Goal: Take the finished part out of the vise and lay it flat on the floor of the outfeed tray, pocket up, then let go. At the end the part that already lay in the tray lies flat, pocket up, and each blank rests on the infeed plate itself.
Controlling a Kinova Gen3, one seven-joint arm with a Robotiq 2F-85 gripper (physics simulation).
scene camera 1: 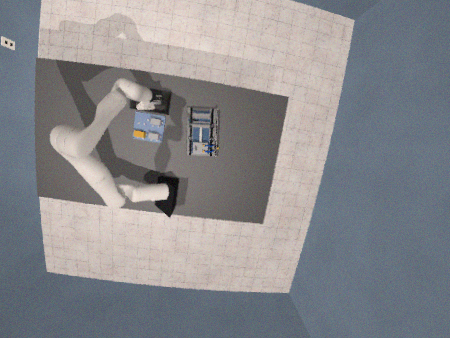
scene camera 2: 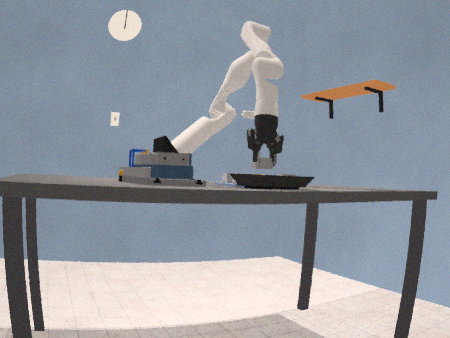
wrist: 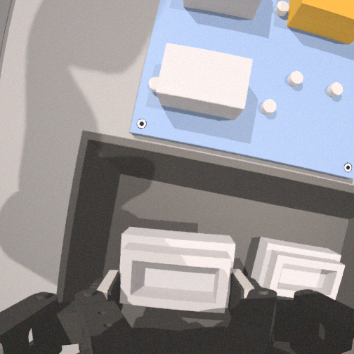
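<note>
My gripper is shut on the finished part, a light grey stepped block. It holds the part level, pocket up, a little above the rim of the dark outfeed tray. The other part lies flat, pocket up, on the tray floor to the right in the wrist view. The blue infeed plate bears two light grey blanks, one nearer the tray and one farther, and an orange block. Their undersides are hidden.
The infeed plate lies close beside the tray, with small white pegs and corner screws. The vise stands apart from both. A black wedge-shaped object stands near the table edge beside the arm's base.
</note>
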